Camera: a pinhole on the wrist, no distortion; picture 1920 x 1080 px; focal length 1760.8 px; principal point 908.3 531.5 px. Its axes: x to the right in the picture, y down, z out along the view. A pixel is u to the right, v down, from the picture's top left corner.
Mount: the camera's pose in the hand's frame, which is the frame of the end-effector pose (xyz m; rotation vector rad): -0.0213 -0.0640 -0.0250 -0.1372 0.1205 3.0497
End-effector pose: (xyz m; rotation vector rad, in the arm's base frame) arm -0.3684 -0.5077 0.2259 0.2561 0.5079 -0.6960
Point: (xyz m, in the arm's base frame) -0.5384 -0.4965 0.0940
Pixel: behind the camera
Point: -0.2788 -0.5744 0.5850
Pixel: 1101.4 272.1
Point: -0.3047 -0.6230 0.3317
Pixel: 70.6 338.8
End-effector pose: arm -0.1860 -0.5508 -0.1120 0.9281 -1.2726 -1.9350
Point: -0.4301 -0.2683 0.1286
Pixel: 1282.3 64.1
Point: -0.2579 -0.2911 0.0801
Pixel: outside the picture
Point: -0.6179 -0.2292 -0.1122
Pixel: 718.9 988.1
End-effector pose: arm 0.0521 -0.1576 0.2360 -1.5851 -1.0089 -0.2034
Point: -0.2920 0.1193 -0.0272
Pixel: 1529.9 611.8
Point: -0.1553 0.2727 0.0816
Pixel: 736.9 467.7
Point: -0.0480 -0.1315 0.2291
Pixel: 1355.3 686.6
